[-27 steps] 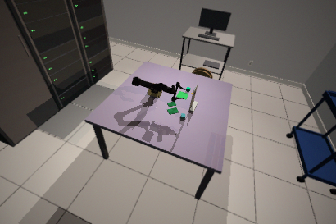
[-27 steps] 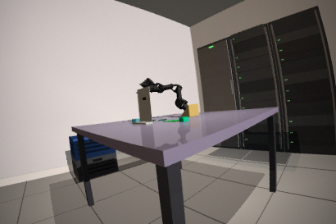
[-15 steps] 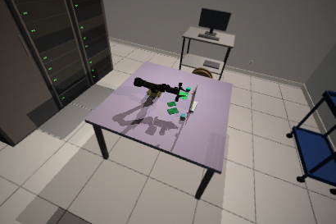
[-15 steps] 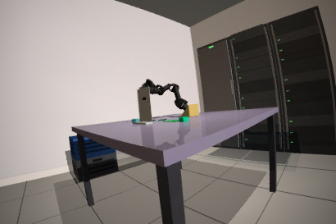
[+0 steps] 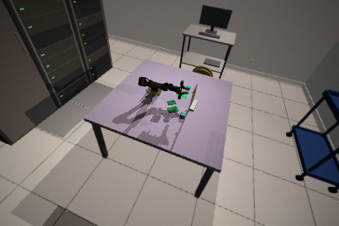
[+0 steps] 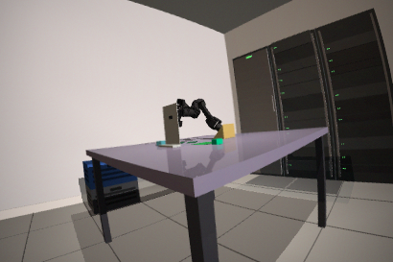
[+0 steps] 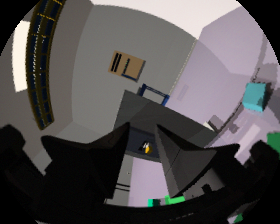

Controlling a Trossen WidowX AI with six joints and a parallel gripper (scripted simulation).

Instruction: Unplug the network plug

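Right now the white plug is 6 cm to the left of my gripper tip, 4 cm below it and 4 cm ahead of it. From my gripper tip the other things lie so: grey panel 10 cm below, 6 cm to the left, 6 cm ahead; then cyan block 20 cm below, 14 cm to the right, 1 cm behind; then green marked square 21 cm below, 20 cm to the left, 8 cm behind.
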